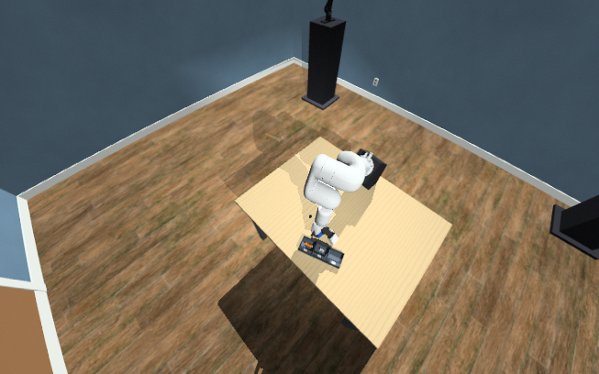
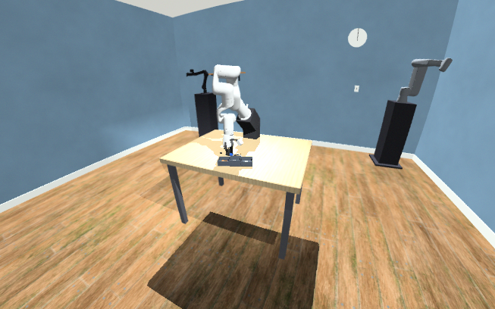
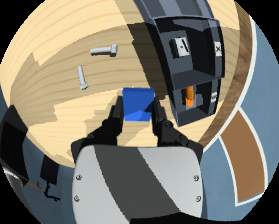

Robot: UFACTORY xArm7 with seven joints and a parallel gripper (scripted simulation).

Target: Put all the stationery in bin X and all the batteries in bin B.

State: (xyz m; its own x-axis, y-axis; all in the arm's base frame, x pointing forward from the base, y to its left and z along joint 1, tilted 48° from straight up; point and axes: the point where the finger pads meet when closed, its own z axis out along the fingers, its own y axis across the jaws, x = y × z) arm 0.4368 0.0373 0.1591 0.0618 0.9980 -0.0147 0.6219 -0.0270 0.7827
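Right now the blue block is 20 mm below my hand. The rest, counted from my hand: dark double bin: 80 mm to the left, 70 mm ahead, 30 mm below; then pencil sharpener: 80 mm to the left, 60 mm ahead, 40 mm below; then orange battery: 90 mm ahead, 40 mm below.
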